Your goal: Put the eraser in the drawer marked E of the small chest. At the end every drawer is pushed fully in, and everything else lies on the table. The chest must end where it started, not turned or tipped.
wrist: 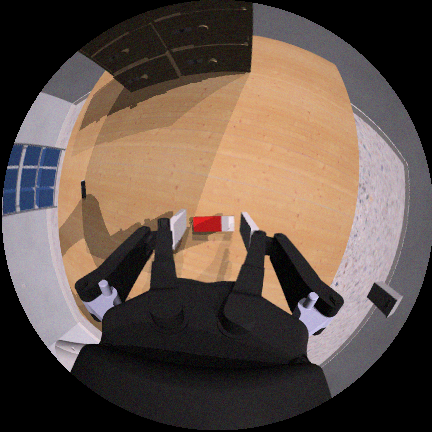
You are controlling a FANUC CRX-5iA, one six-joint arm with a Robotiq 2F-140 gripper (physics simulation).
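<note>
The eraser, a small block with a red sleeve and a white end, lies on the table between the spread fingers in the wrist view. My gripper is open, with one pale fingertip pad to the left of the eraser and one to the right, both apart from it. The small dark chest stands at the top left of the view, upright. Several drawer fronts with small knobs show, and they look pushed in. The letters on them are too dark to read, so I cannot tell which is E.
A small black object lies near the left edge of the wooden table. The chest's shadow falls across the left part of the table. A grey box-like object shows beyond the table at the lower right.
</note>
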